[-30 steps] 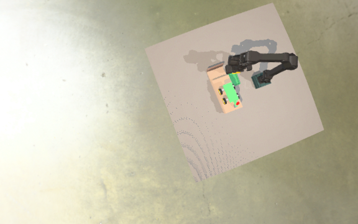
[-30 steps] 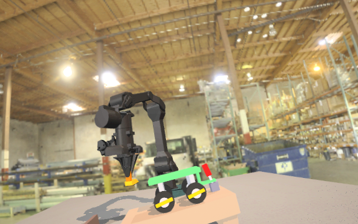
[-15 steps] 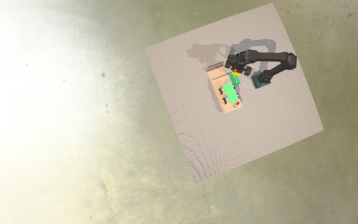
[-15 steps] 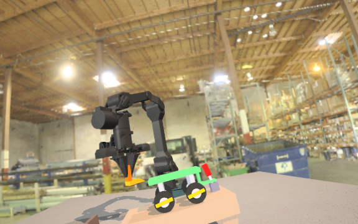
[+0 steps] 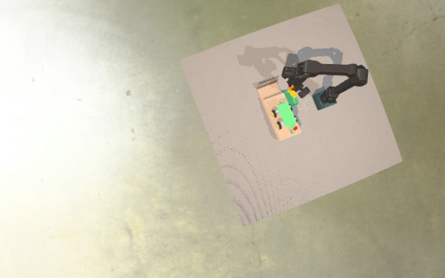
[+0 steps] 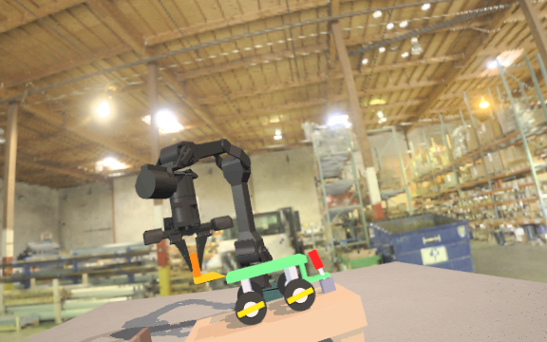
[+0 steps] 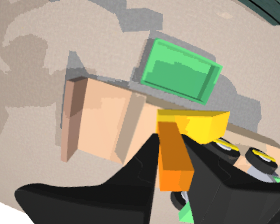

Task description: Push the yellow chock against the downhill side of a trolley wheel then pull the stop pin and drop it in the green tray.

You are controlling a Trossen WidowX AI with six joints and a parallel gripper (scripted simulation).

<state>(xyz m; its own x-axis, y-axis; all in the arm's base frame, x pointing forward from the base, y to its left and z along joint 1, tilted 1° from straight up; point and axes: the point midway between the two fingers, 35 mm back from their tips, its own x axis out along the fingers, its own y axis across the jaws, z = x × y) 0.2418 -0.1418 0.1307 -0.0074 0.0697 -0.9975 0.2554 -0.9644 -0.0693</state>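
My gripper tip is 250 mm to the right of the stop pin, 70 mm short of it and 20 mm above it. The rest, counted from my gripper tip: peach ramp: 140 mm to the left, 110 mm below, 90 mm ahead; green tray: 160 mm below, 40 mm to the left, 40 mm behind.
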